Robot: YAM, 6 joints.
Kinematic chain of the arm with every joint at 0, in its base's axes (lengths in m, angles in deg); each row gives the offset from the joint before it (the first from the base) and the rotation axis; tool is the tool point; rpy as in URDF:
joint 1: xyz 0 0 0.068 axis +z
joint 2: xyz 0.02 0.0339 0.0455 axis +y
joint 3: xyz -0.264 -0.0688 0 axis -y
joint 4: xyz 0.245 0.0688 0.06 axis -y
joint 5: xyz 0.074 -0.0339 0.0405 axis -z
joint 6: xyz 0.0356 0 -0.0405 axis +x
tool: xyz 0 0 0 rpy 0 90 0
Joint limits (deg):
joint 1: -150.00..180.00
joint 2: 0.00..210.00
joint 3: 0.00..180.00
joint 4: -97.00..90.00
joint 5: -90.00..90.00
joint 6: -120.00..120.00
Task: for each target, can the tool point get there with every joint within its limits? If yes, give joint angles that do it. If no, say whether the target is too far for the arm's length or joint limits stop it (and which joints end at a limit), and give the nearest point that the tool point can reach.
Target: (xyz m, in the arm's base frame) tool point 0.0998 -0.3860 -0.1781
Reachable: yes | joints -79.31 176.79 80.88 60.63 -48.09 -42.40
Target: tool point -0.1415 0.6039 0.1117
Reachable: yes | joints 106.35 177.20 161.67 10.78 73.99 -100.01
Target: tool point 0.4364 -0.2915 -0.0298
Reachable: yes | joints -33.41 165.83 95.62 71.40 4.95 95.13
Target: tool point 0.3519 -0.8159 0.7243
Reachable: no: too far | nearest point 0.2107 -0.4884 0.4735 | short by 0.436 m
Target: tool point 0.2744 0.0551 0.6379
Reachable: yes | joints 8.99 93.02 129.52 1.84 -18.92 -54.20
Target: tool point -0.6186 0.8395 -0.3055
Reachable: no: too far | nearest point -0.3554 0.4823 -0.1237 | short by 0.479 m
